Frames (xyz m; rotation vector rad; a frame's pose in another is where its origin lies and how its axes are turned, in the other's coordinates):
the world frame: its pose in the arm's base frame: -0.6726 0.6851 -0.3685 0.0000 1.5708 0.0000
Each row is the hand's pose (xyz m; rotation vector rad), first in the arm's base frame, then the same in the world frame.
Working: the arm's base frame: its pose in the world frame: -0.3685 -0.6851 0.6726 0.0000 -1.5708 0.0000

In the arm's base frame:
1: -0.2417 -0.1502 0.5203 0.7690 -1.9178 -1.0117
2: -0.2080 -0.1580 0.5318 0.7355 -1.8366 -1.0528
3: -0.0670 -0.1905 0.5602 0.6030 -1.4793 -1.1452
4: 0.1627 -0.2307 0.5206 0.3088 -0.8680 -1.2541
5: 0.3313 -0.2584 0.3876 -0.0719 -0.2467 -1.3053
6: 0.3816 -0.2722 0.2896 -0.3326 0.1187 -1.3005
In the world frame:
1: -0.8888 -0.8353 0.4309 -1.3607 2.2516 0.1855
2: -0.9003 -0.8431 0.4646 -1.4095 2.3014 0.2501
3: -0.9287 -0.8756 0.6056 -1.5930 2.5421 0.4941
4: -0.8891 -0.9158 0.8353 1.3737 -2.1509 -0.8309
5: -0.7561 -0.9435 1.0039 0.9892 -1.5579 -1.1045
6: -0.6581 -0.9573 1.0542 0.7372 -1.1951 -1.2439

